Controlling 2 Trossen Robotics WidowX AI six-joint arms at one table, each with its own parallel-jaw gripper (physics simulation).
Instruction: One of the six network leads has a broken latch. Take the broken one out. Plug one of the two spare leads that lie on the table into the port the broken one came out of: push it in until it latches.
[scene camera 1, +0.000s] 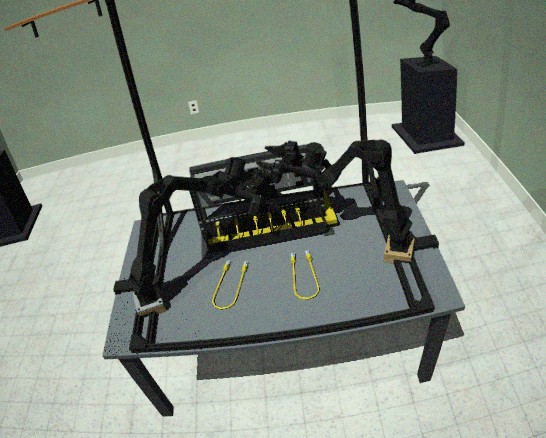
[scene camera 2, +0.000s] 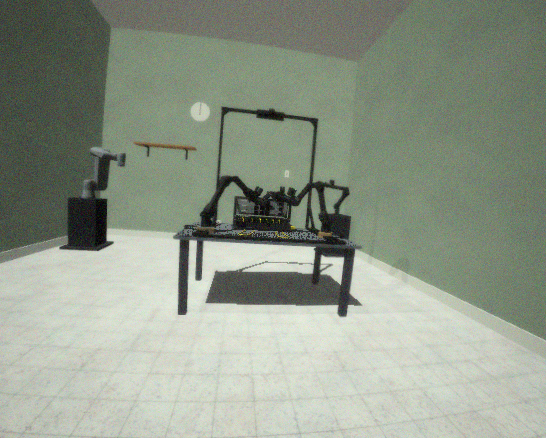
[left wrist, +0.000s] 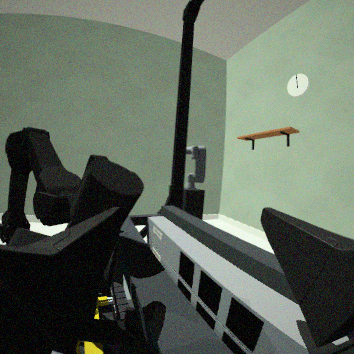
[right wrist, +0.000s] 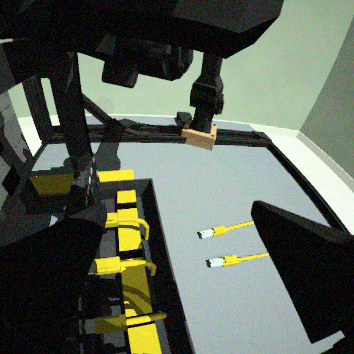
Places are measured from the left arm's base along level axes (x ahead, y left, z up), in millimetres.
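Pixels of known places: left gripper, fingertip midpoint: (scene camera 1: 260, 154) (scene camera 2: 268, 191) (left wrist: 192, 214); right gripper, fingertip midpoint: (scene camera 1: 281, 201) (scene camera 2: 274, 209) (right wrist: 180, 209); left arm's base, link origin: (scene camera 1: 399, 245) (scene camera 2: 325, 232) (right wrist: 200, 126); right arm's base, link origin: (scene camera 1: 147, 297) (scene camera 2: 205, 226).
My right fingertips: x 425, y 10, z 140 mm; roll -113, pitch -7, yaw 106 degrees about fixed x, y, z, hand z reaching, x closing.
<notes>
Ahead of a thing's pixels: the offset from my right fingertips to its middle. "*": to the spot under its first point. Level surfaces: height alone.
Yellow network leads {91 mm left, 228 mm ahead, 125 mm down} (scene camera 1: 218, 230) {53 mm right, 38 mm back, 125 mm down} (scene camera 1: 298, 215) stand in a row at the black rack {5 mm left, 82 mm ahead, 140 mm down} (scene camera 1: 270, 243); several plugs {* 51 mm right, 25 mm ahead, 87 mm down} (right wrist: 107, 265) {* 27 mm right, 70 mm ahead, 87 mm down} (right wrist: 111, 324) show at the left in the right wrist view. I cannot tell which latch is broken. Two U-shaped yellow spare leads {* 365 mm left, 89 mm ahead, 177 mm down} (scene camera 1: 225, 307) {* 260 mm left, 158 mm back, 177 mm down} (scene camera 1: 306, 298) lie on the table with clear plugs toward the rack; two spare plugs (right wrist: 220, 231) (right wrist: 230, 260) show in the right wrist view. My left gripper (left wrist: 192, 214) is open and empty above the rack. My right gripper (right wrist: 180, 209) is open and empty over the row of leads, apart from the spares.
A grey unit with dark square openings (left wrist: 210, 290) stands below the left fingers. A yellow block (scene camera 1: 331, 216) sits at the rack's right end. Both arms crowd close together over the rack. Black rails (scene camera 1: 290, 331) edge the table {182 mm down} (scene camera 1: 350, 285). Tall black posts stand behind.
</notes>
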